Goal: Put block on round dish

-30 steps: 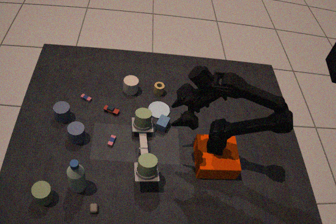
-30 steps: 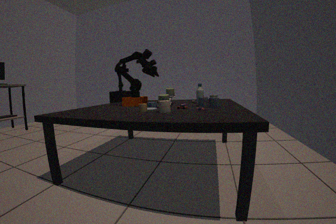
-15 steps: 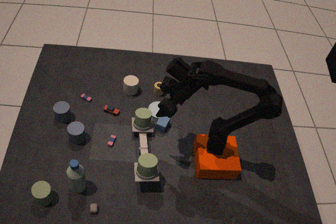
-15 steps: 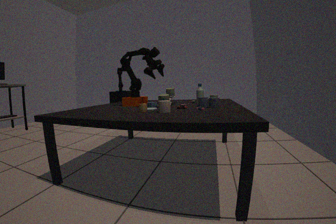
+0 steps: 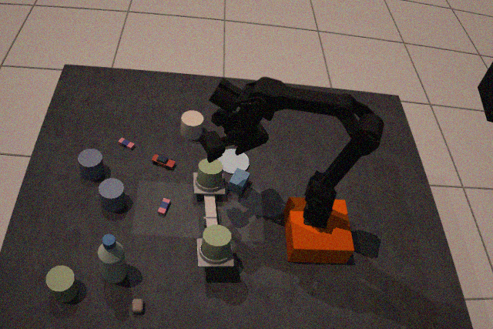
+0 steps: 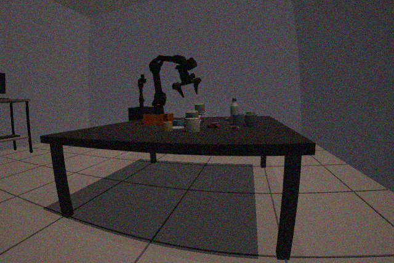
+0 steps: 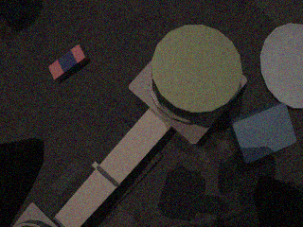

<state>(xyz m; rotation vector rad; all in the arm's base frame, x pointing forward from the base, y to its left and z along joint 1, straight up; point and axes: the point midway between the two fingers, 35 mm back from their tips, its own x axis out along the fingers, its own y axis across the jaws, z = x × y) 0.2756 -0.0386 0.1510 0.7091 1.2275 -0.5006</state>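
My gripper tip is now 3 cm short of the grey-blue block, 4 cm to the left of it and 15 cm above it. From my gripper tip the other things lie so: cream cylinder (13 cm ahead, 26 cm to the right, 15 cm below); then balance (9 cm to the left, 17 cm below); then pale round dish (2 cm behind, 15 cm to the right, 19 cm below).
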